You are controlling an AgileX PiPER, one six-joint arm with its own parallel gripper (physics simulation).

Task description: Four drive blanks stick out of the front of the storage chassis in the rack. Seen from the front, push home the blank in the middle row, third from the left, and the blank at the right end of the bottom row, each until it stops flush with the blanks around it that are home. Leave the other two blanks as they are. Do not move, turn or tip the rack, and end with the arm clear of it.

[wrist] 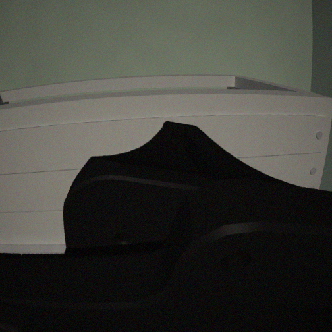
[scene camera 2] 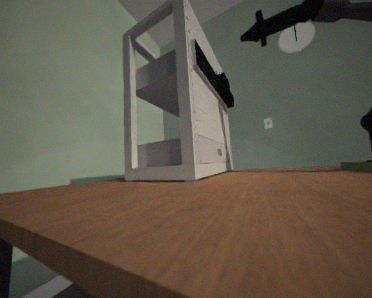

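Observation:
The light grey rack (scene camera 2: 186, 107) (wrist: 120, 111) stands upright on the table in scene camera 2, seen from its side and at a steep angle to its front. The black storage chassis (scene camera 2: 211, 72) sticks out of the rack's front at upper mid-height. Its drive blanks cannot be told apart in either view. My gripper (scene camera 2: 243, 38) (wrist: 175, 144) is shut, with its fingertips together and nothing between them. In scene camera 2 it appears up and to the right of the chassis, apart from it. In the wrist view its dark body hides much of the rack's front.
The wooden table (scene camera 2: 240, 235) runs under the rack, its near edge at lower left. A round clock (scene camera 2: 303, 41) and a wall socket (scene camera 2: 268, 123) are on the green wall. A green base (scene camera 2: 356, 166) and part of a dark object (scene camera 2: 368, 122) show at the right edge.

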